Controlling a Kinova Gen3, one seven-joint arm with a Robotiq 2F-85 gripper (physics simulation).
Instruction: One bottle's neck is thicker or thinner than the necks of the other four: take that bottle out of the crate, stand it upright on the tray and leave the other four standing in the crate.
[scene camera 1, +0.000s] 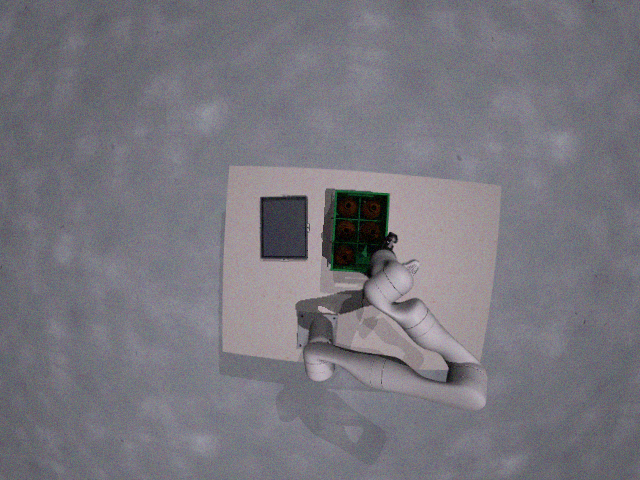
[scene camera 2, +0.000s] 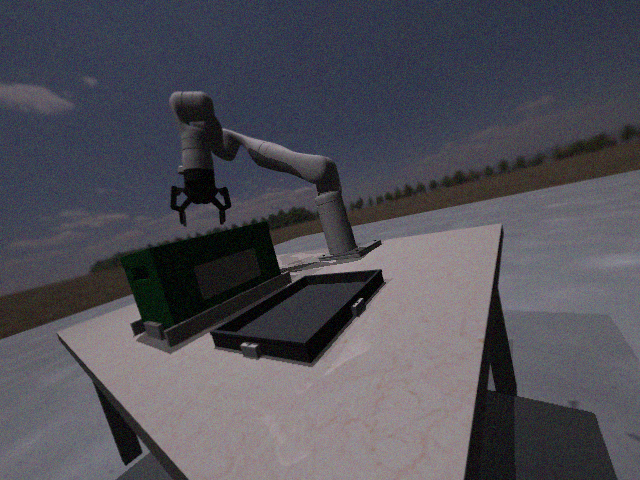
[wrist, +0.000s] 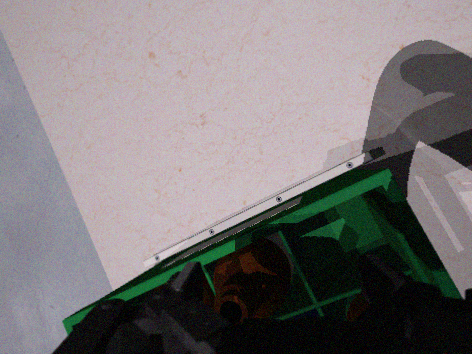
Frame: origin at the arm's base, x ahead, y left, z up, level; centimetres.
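Seen in the pictures: gripper, fingertip midpoint: (scene camera 2: 204, 225) (wrist: 278, 275); arm's base, origin of the base link: (scene camera 1: 321, 327) (scene camera 2: 342, 250).
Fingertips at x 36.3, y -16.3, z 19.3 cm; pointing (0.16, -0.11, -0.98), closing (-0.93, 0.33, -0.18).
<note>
Pixels of each thing's top centre, then the offset from my fingertips to it. "pt": a spot on its surface instead. Level surfaces: height alone.
- green crate, middle of its top: (scene camera 2: 199, 237) (scene camera 1: 360, 232) dx +5.2, dy +7.2, dz -3.2 cm
- back left bottle, middle of its top: (scene camera 1: 348, 205) dx +13.7, dy +12.3, dz -4.5 cm
- back right bottle, middle of its top: (scene camera 1: 373, 207) dx +14.0, dy +3.5, dz -4.5 cm
- middle left bottle, middle of its top: (scene camera 1: 346, 230) dx +5.2, dy +11.9, dz -4.5 cm
- middle right bottle, middle of its top: (wrist: 230, 312) (scene camera 1: 373, 232) dx +5.7, dy +2.8, dz -4.5 cm
- front left bottle, middle of its top: (scene camera 1: 344, 257) dx -4.2, dy +11.3, dz -4.5 cm
- dark tray, surface spot: (scene camera 2: 305, 312) (scene camera 1: 282, 223) pt dx +4.9, dy +37.5, dz -20.2 cm
- table, its level: dz -20.8 cm
The green crate (scene camera 1: 361, 192) (scene camera 2: 147, 304) (wrist: 345, 192) holds brown bottles standing in five of its six compartments. In the top view they are a back left bottle (scene camera 1: 348, 205), a back right bottle (scene camera 1: 373, 208), a middle left bottle (scene camera 1: 345, 229), a middle right bottle (scene camera 1: 370, 230) (wrist: 265, 275) and a front left bottle (scene camera 1: 344, 254). The front right compartment is empty. Neck widths are too dark and small to compare. My gripper (scene camera 1: 391, 241) (scene camera 2: 203, 223) is open and empty, pointing down above the crate's right side, near the middle right bottle. The dark tray (scene camera 1: 283, 227) (scene camera 2: 305, 312) is empty.
Low grey rails (scene camera 2: 227, 310) (wrist: 245, 215) run along the crate's foot. Small clips (scene camera 2: 250, 349) sit at the tray's outer walls. The arm's base (scene camera 2: 341, 253) stands at the table's edge. The table (scene camera 1: 439, 222) reaches right of the crate.
</note>
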